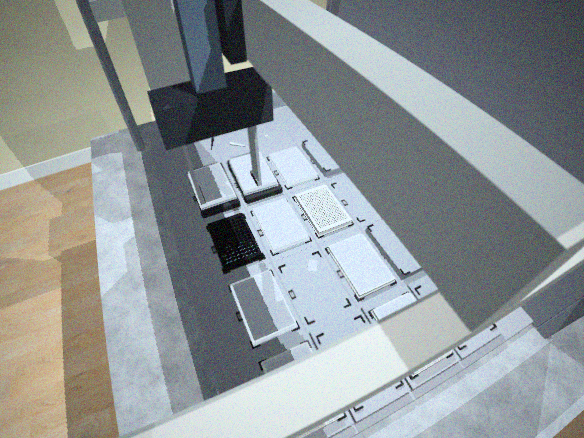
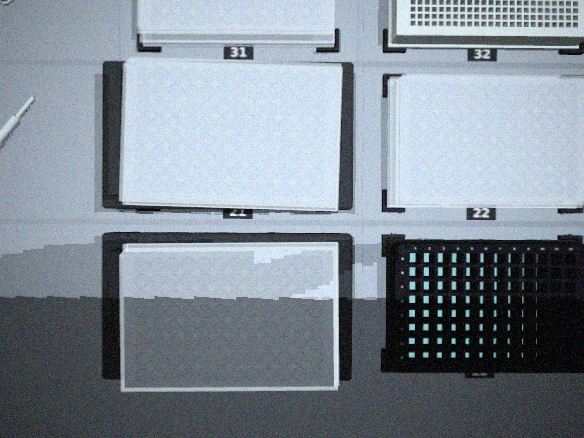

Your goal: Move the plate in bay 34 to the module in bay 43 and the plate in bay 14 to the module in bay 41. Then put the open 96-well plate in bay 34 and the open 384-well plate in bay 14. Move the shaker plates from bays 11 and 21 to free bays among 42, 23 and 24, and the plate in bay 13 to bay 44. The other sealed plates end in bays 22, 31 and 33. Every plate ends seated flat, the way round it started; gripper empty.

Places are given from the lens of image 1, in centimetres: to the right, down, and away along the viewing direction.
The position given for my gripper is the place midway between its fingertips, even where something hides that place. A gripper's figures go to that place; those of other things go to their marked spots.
my gripper (image 1: 229, 188): -11, -6, 58
white 384-well plate (image 1: 325, 214): 8, -1, 73
black 96-well plate (image 1: 233, 239): -12, 4, 69
